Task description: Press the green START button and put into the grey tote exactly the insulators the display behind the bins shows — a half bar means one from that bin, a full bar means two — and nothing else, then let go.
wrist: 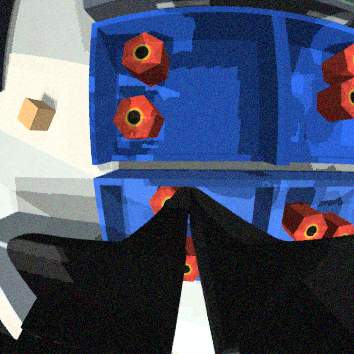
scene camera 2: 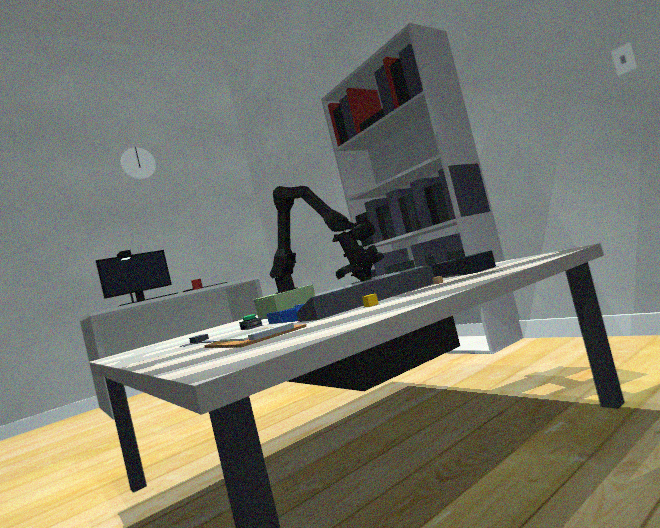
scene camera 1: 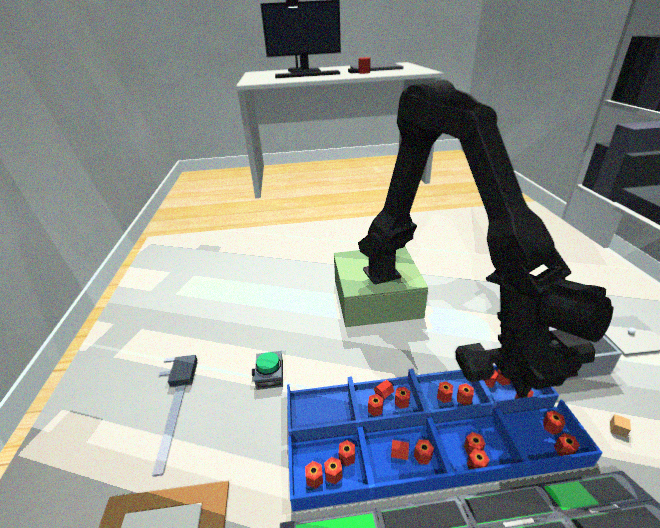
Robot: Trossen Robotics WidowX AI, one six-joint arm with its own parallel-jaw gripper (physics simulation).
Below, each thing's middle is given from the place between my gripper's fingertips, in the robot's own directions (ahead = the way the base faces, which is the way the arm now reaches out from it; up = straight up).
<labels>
My gripper is now 150 mm to the right of the grey tote (scene camera 1: 607, 355) and 90 mm past it. Also, from my hand: display (scene camera 2: 325, 305) 190 mm to the right, 140 mm ahead; wooden board (scene camera 1: 214, 496) 570 mm to the right, 60 mm ahead, 20 mm below; grey tool (scene camera 1: 182, 373) 560 mm to the right, 200 mm behind, 20 mm below.
</labels>
